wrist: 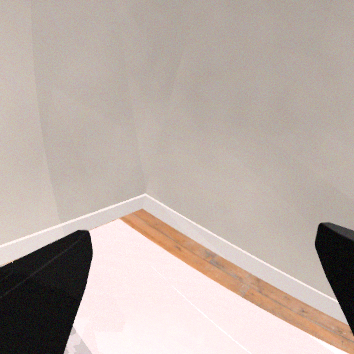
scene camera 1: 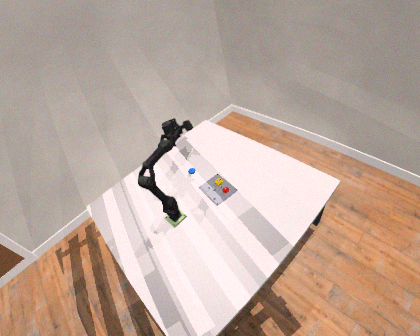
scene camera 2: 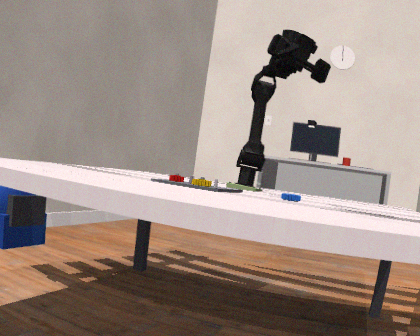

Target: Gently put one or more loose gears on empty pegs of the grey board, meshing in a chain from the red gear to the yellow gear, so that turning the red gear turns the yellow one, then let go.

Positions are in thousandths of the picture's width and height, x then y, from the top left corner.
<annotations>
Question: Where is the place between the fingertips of the gripper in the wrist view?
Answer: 586, 679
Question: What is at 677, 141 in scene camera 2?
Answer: The gripper.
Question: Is the gripper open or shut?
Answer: Open.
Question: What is the gripper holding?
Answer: Nothing.
</annotations>
